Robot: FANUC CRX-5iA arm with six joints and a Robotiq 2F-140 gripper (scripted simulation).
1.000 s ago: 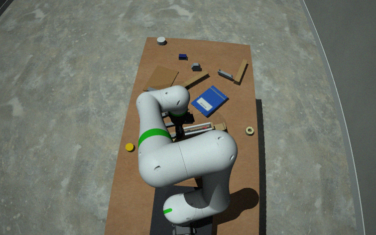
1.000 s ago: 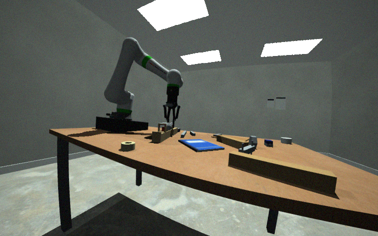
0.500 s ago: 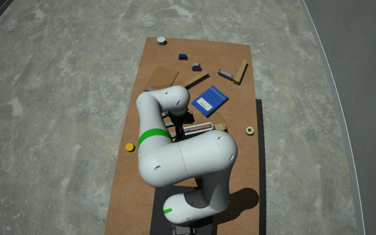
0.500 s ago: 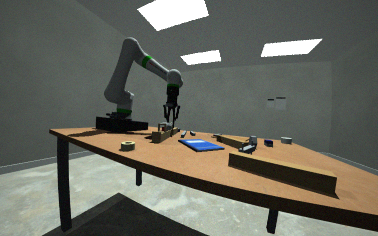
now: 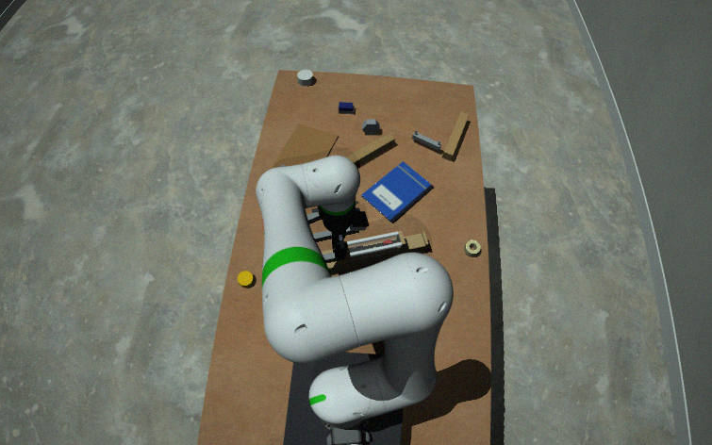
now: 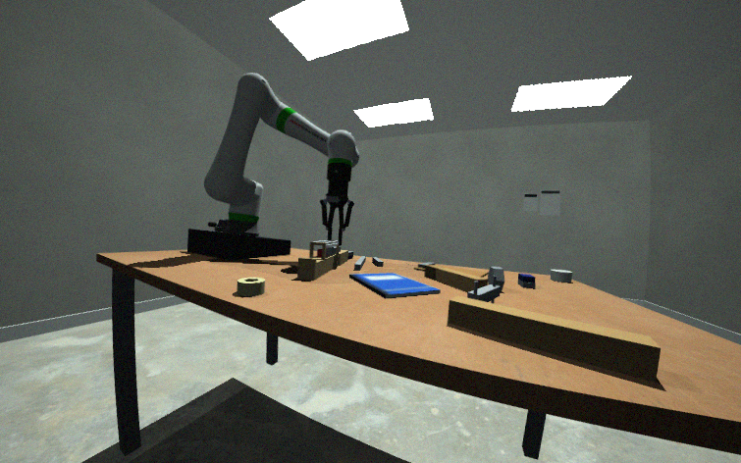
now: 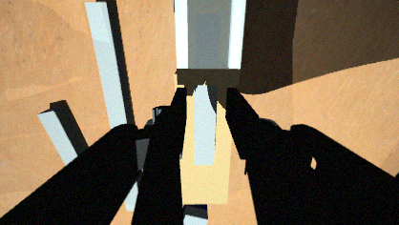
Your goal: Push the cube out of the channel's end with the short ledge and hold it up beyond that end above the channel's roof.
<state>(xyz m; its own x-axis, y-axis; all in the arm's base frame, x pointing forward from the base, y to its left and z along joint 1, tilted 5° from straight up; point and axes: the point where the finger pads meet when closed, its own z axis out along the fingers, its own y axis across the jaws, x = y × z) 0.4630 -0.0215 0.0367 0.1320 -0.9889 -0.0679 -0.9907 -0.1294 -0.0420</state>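
My gripper is now 5 cm above the short grey bar. From my hand the other things lie so: red cube 2 cm ahead, 16 cm to the right, 5 cm below; then thin pale grey stick 15 cm ahead, 12 cm to the left, 10 cm below; then wooden channel 1 cm ahead, 11 cm to the right, 5 cm below.
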